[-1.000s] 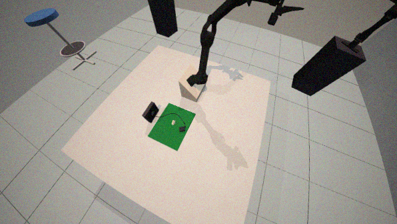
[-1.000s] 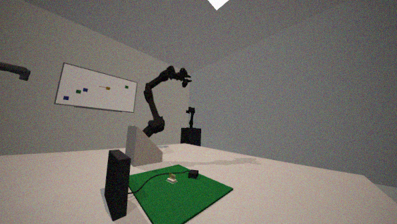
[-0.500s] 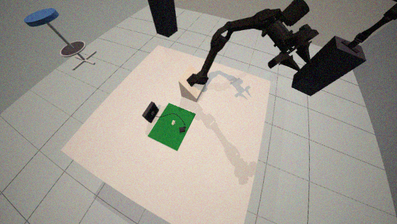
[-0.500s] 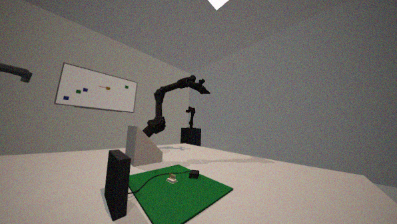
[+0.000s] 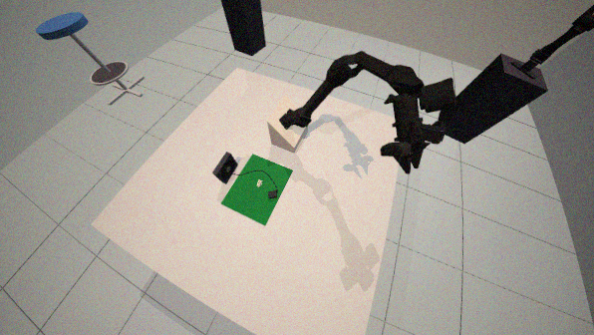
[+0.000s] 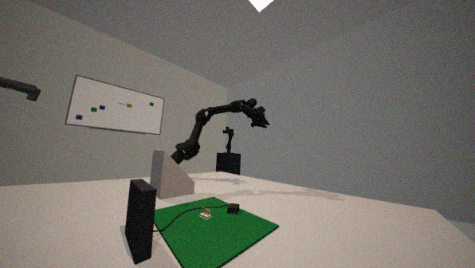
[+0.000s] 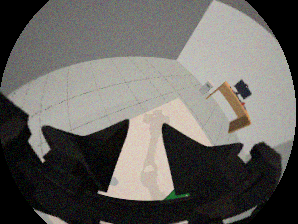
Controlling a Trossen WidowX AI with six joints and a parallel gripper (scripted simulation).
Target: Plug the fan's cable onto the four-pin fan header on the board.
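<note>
The black plug lies 40 cm to the right of my gripper tip, 36 cm below it and 20 cm ahead of it. The rest, counted from my gripper tip: pale four-pin header (49 cm to the right, 37 cm below, 18 cm ahead); black fan (65 cm to the right, 31 cm below, 22 cm ahead); green board (49 cm to the right, 38 cm below, 20 cm ahead).
</note>
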